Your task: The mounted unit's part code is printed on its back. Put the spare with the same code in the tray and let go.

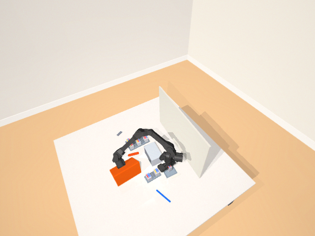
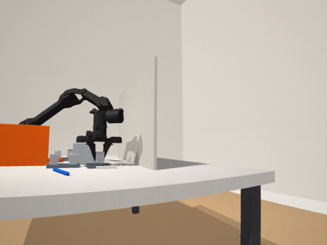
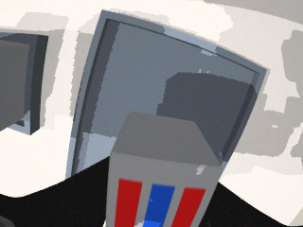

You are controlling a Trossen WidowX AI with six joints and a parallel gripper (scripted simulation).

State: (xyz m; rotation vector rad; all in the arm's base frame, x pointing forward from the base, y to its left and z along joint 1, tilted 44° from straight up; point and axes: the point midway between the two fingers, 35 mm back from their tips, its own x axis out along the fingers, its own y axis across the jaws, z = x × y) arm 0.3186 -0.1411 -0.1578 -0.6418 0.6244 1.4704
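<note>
My gripper tip is 3 cm above the grey tray. From my gripper tip the other things lie so: grey box: 4 cm behind, 18 cm to the left, 2 cm above; then grey panel: 21 cm ahead, 14 cm to the left, 20 cm above.
</note>
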